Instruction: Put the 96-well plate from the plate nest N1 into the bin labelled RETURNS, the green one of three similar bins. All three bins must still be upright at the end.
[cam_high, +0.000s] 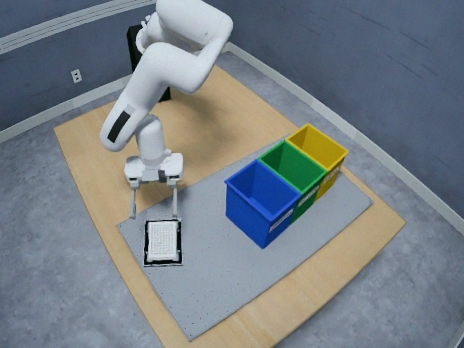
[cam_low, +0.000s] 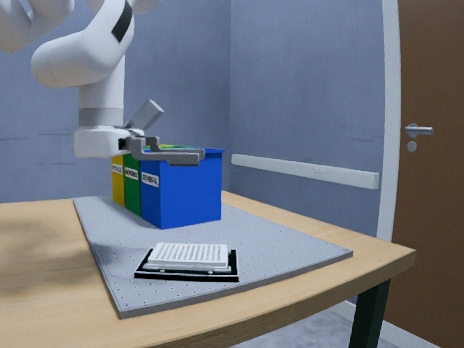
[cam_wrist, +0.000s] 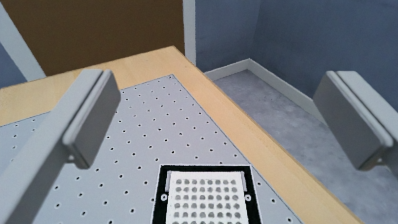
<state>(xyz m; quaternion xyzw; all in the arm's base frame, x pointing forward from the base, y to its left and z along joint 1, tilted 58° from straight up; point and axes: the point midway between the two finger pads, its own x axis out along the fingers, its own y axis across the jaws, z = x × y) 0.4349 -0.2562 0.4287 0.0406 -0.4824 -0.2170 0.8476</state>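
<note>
Now: the white 96-well plate 17 cm below my hand. The rest, counted from my hand: blue bin (28 cm to the left, 14 cm ahead, 10 cm below); then black plate nest (18 cm below); then green bin (41 cm to the left, 14 cm ahead, 10 cm below).
</note>
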